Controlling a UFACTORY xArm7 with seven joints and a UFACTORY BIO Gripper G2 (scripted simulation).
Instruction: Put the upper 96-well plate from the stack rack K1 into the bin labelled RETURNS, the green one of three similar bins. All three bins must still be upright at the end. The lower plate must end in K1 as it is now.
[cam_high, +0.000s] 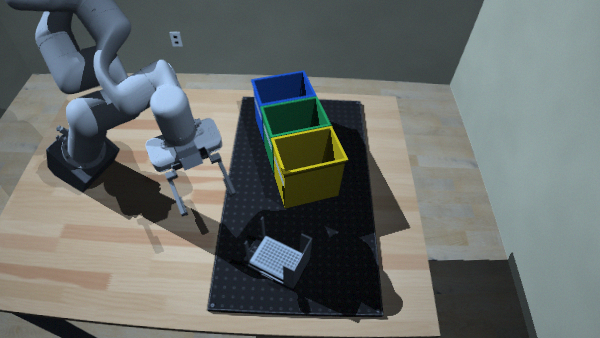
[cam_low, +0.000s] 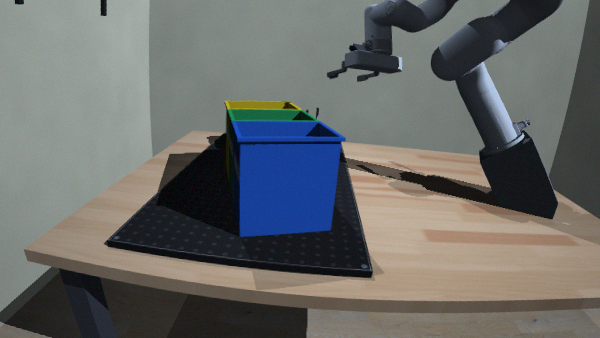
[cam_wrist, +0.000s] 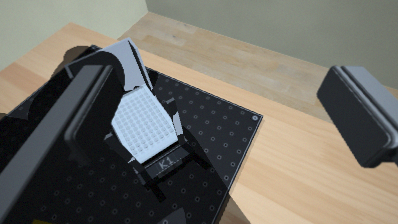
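Now: hand 170 mm short of the 96-well plate, 30 mm to the left of it and 220 mm above it. Also, from my hand: blue bin: 100 mm ahead, 480 mm to the left, 170 mm below; yellow bin: 210 mm ahead, 240 mm to the left, 170 mm below; green bin: 150 mm ahead, 360 mm to the left, 170 mm below.
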